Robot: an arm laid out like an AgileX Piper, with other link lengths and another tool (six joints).
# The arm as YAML. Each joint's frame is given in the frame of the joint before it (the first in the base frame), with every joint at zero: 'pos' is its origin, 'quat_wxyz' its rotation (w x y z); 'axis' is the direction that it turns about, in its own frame. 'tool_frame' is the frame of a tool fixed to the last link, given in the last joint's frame.
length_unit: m
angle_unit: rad
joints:
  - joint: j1
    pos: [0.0, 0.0, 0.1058]
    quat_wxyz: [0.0, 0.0, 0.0, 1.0]
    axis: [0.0, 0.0, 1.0]
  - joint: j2
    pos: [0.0, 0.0, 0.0]
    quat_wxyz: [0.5, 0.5, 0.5, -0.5]
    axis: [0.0, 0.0, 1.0]
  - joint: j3
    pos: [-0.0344, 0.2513, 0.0]
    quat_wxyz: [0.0, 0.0, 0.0, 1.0]
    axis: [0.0, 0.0, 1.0]
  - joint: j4
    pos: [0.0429, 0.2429, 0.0]
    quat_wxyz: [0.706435, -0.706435, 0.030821, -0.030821]
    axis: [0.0, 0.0, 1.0]
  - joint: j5
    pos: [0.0, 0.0, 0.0]
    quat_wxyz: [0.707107, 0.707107, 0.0, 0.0]
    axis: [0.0, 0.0, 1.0]
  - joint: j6
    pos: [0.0, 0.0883, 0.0]
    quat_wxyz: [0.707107, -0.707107, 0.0, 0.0]
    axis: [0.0, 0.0, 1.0]
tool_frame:
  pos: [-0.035, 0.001, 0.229]
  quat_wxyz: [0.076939, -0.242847, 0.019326, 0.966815]
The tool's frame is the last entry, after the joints.
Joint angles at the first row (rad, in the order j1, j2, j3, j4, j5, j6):
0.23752 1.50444 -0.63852 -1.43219 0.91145 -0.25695
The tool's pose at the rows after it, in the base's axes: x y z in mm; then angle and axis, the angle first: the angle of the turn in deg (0 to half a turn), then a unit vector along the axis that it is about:
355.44, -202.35, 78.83, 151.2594, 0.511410, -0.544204, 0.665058
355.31, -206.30, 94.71, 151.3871, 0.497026, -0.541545, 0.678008
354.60, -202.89, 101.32, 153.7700, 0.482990, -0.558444, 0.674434
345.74, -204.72, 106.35, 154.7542, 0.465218, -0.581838, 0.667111
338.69, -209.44, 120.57, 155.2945, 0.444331, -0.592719, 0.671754
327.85, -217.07, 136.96, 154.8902, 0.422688, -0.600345, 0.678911
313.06, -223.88, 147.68, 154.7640, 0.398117, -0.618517, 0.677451
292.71, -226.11, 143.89, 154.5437, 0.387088, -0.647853, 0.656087
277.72, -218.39, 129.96, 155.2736, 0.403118, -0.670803, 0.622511
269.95, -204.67, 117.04, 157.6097, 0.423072, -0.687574, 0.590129
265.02, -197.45, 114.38, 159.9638, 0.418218, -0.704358, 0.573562
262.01, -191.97, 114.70, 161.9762, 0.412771, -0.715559, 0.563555
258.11, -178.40, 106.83, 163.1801, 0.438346, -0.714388, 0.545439
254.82, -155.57, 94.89, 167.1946, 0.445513, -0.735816, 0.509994
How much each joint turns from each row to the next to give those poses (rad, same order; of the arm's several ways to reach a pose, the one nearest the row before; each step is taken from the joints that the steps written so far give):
0.00000 -0.00203 -0.00002 -0.01612 0.06168 -0.00003
-0.00001 -0.02686 0.00004 -0.01780 0.02329 0.00004
0.00349 -0.04616 0.00000 0.02155 -0.01352 0.00670
0.00000 -0.04511 -0.00001 0.04228 0.00698 0.00002
0.00000 -0.04641 0.00000 0.01106 0.02380 -0.00201
0.00003 -0.04664 -0.00002 0.00926 0.03975 -0.01187
-0.00003 -0.04990 0.00002 0.02872 0.03747 -0.00359
0.00003 -0.05956 0.00001 0.08534 0.02593 -0.03636
0.00000 -0.06759 -0.00002 0.11936 -0.00399 -0.08971
-0.00001 -0.06903 0.00001 0.11389 -0.01855 -0.08946
-0.00003 -0.05093 -0.00002 0.05560 -0.00395 -0.01817
0.00297 -0.04221 -0.00001 0.03577 -0.00001 -0.00978
0.01485 -0.03971 0.00001 0.07459 0.00593 -0.07603
0.01173 -0.05457 0.00000 0.10657 -0.01033 -0.02563

